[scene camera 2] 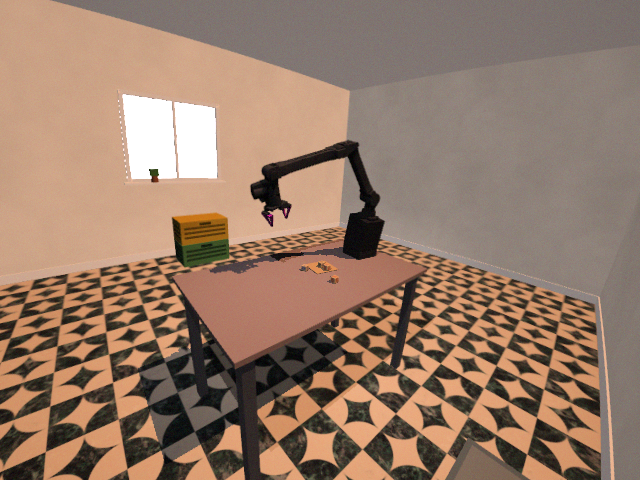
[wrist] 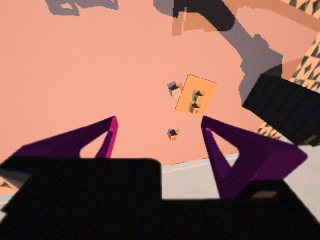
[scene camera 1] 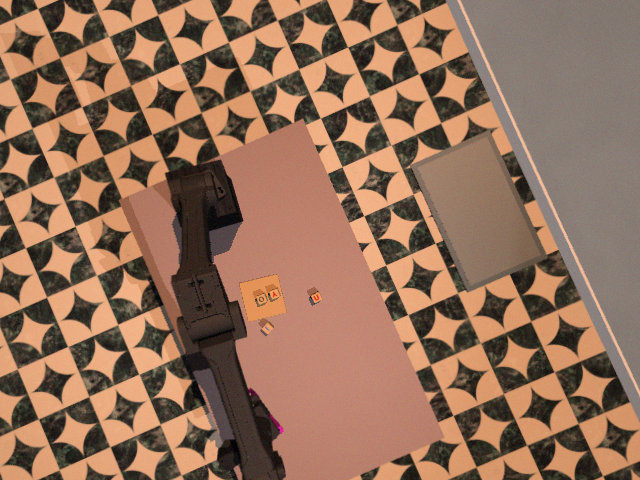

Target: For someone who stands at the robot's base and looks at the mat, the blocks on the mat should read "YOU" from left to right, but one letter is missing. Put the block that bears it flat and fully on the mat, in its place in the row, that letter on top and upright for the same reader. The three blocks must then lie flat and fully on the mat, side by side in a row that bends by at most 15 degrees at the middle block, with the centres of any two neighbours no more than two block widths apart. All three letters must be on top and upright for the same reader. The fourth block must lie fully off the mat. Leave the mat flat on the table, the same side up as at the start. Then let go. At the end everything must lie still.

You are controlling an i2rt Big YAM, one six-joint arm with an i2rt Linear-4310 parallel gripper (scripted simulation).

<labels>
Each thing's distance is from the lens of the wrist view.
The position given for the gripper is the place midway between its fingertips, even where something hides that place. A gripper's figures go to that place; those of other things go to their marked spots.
gripper point(wrist: 159, 120): 13 cm
mat point(wrist: 193, 85): 46 cm
</labels>
